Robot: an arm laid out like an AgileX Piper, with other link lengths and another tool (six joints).
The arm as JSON. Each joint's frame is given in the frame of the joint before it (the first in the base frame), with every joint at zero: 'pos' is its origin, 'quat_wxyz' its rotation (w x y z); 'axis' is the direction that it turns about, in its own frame. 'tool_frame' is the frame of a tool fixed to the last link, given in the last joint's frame.
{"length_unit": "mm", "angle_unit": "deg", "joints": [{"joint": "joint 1", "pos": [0.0, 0.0, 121.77], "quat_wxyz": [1.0, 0.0, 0.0, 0.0], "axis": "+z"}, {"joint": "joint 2", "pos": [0.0, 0.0, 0.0], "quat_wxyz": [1.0, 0.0, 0.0, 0.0], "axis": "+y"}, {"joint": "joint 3", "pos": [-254.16, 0.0, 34.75], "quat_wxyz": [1.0, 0.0, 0.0, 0.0], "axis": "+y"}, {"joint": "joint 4", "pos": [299.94, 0.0, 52.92], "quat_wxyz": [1.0, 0.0, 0.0, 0.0], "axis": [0.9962, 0.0, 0.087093]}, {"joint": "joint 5", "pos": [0.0, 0.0, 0.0], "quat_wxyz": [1.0, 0.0, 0.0, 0.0], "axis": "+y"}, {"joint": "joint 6", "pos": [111.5, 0.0, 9.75], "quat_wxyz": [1.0, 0.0, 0.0, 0.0], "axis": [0.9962, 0.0, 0.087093]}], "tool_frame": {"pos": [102.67, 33.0, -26.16], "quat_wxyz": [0.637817, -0.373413, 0.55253, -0.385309]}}
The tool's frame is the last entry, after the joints.
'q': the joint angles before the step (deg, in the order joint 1, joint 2, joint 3, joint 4, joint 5, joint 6). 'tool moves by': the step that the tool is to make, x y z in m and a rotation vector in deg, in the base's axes. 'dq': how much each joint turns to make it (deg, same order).
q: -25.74, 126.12, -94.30, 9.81, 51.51, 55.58
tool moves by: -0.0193, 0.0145, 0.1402, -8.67, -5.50, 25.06
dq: 0.00, -11.84, -8.78, -0.27, 15.38, -23.49
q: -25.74, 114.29, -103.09, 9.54, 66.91, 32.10
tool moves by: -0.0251, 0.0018, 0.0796, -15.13, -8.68, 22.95
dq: 0.00, -9.73, -1.07, -0.33, -0.01, -25.06
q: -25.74, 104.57, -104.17, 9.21, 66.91, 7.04
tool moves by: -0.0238, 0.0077, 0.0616, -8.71, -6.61, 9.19
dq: 0.00, -8.47, 0.36, 0.71, 0.01, -10.82
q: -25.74, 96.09, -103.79, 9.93, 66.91, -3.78
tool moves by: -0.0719, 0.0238, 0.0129, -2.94, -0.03, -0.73
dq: -0.01, -17.54, 16.23, -2.77, -0.01, 0.10
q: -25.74, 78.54, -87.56, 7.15, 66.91, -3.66
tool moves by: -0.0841, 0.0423, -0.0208, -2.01, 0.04, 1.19
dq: 1.79, -21.87, 21.06, -1.98, -0.01, 0.13
